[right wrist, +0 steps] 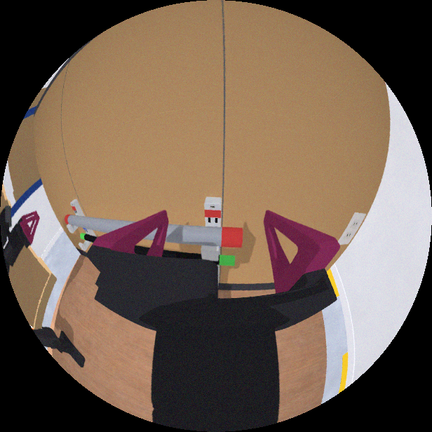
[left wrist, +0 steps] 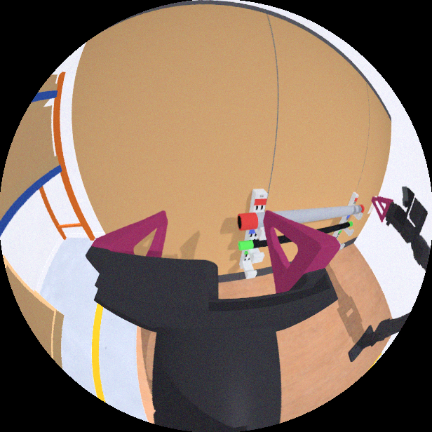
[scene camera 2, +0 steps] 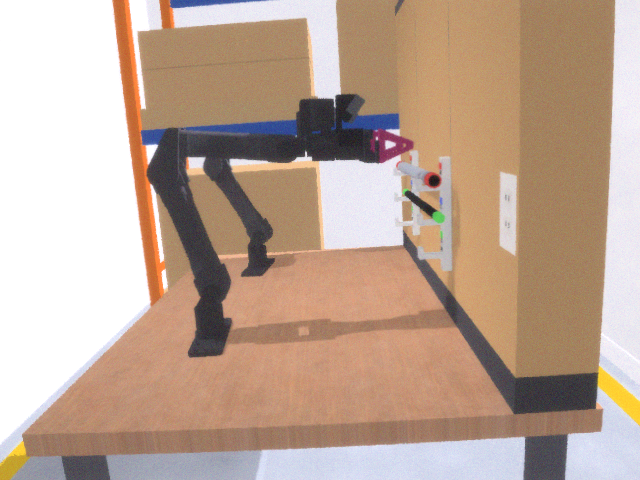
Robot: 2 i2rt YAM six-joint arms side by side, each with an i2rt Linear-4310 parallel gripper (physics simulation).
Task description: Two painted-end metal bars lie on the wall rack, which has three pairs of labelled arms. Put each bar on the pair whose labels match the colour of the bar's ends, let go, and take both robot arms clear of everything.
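Frame: origin at the left arm's base, x ahead, y left, z up, level; centimetres.
Where they show: right gripper, between the fingertips: (scene camera 2: 408,144); left arm's base, origin of its link: (scene camera 2: 258,268); right arm's base, origin of its link: (scene camera 2: 211,338).
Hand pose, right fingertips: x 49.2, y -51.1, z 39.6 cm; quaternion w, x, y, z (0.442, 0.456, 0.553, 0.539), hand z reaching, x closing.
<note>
Each offset is from my right fingertips to the centre of the thing. "pt": to the spot under its first point. Level surfaces: height alone.
A thick grey bar with red ends @[dx +2.1, dy +22.0, dz -7.6 cm] (scene camera 2: 417,172) (left wrist: 315,215) (right wrist: 200,235) lies across the top, red-labelled arms of the wall rack @[pt dx +7.7, dy +0.8, dz -22.9 cm] (scene camera 2: 446,248) (left wrist: 259,194) (right wrist: 213,201). A thinner black bar with green ends @[dx +3.2, dy +21.7, dz -15.6 cm] (scene camera 2: 422,205) (left wrist: 325,230) (right wrist: 227,260) lies below it on the middle, blue-labelled arms. The bottom, green-labelled pair holds no bar. My right gripper (scene camera 2: 412,144) (right wrist: 215,215) is open and empty, in front of and above the bars near the rack's right end. My left gripper (left wrist: 215,215) is open and empty, off the rack's left end; it is hidden in the scene view.
The tan wall (scene camera 2: 480,129) (left wrist: 175,125) (right wrist: 300,125) stands behind the rack, with a white outlet plate @[dx +13.2, dy -34.6, dz -9.6 cm] (scene camera 2: 508,211) (right wrist: 352,228) to the right. The wooden table @[dz -39.6 cm] (scene camera 2: 310,387) lies below both arms. Large boxes (scene camera 2: 227,77) stand on shelving beyond the far arm.
</note>
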